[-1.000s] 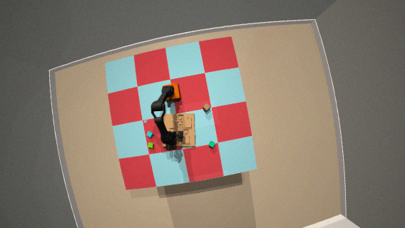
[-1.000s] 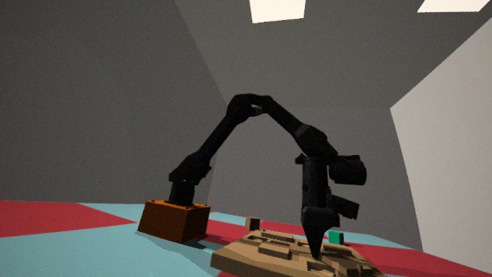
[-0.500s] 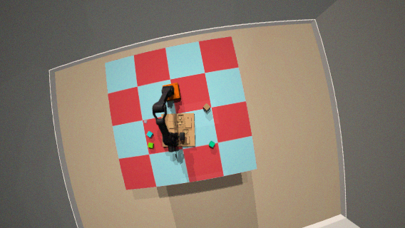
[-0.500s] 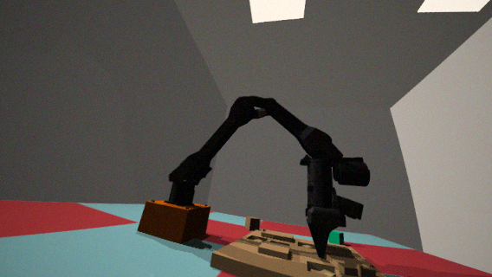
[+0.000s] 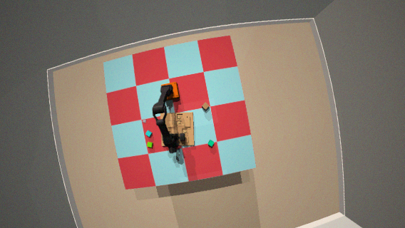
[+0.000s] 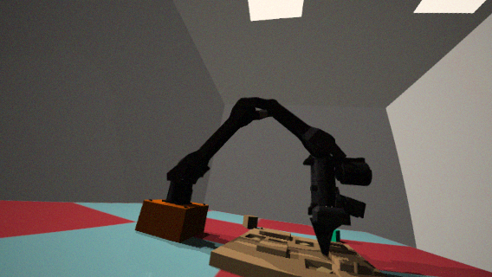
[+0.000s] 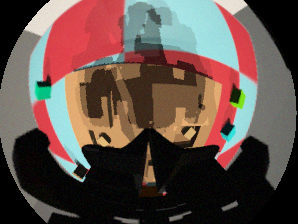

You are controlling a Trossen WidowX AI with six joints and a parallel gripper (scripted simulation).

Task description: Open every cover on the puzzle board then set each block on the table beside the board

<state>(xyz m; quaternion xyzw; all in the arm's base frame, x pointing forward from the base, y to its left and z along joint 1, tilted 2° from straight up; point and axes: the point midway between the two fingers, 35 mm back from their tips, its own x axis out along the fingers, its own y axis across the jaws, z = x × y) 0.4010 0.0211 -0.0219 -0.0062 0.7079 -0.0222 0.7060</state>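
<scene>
Right now the tan puzzle board is 5 cm behind my gripper tip and 3 cm to the left of it. The rest, counted from my gripper tip: brown block (25 cm behind, 28 cm to the left); cyan block (3 cm behind, 25 cm to the right, 1 cm below); bright green block (7 cm ahead, 25 cm to the right, 1 cm below).
</scene>
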